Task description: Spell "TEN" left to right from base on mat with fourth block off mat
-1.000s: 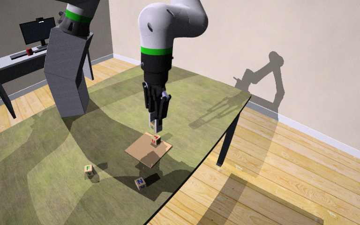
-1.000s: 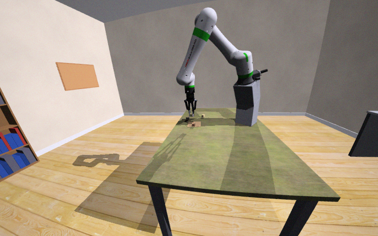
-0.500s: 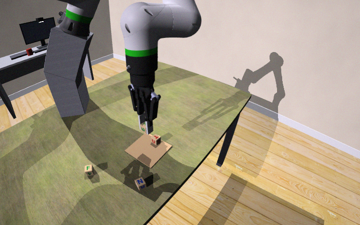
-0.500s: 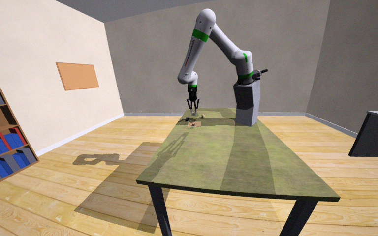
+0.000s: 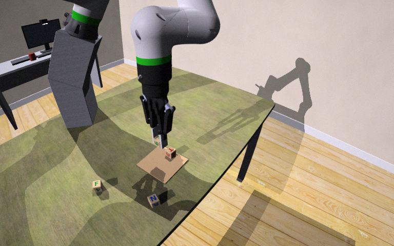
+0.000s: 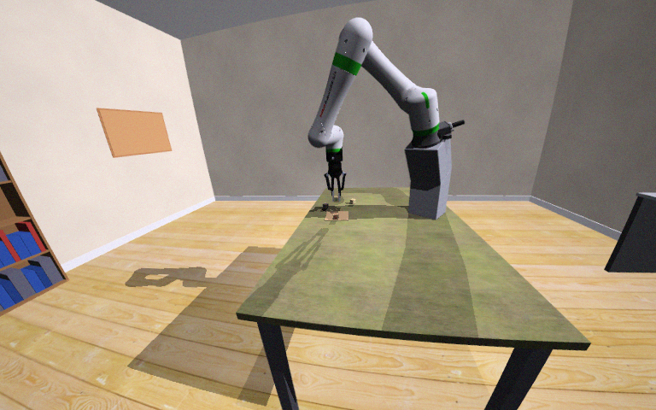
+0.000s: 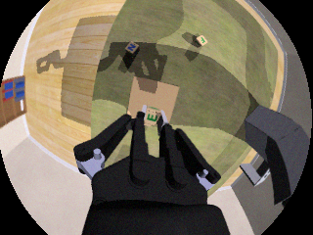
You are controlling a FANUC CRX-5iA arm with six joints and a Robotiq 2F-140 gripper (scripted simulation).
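Now: hand 130 mm above the mat. Also, from my hand: N block 140 mm to the right, 110 mm below, 100 mm ahead; F block 240 mm to the right, 110 mm below, 80 mm behind.
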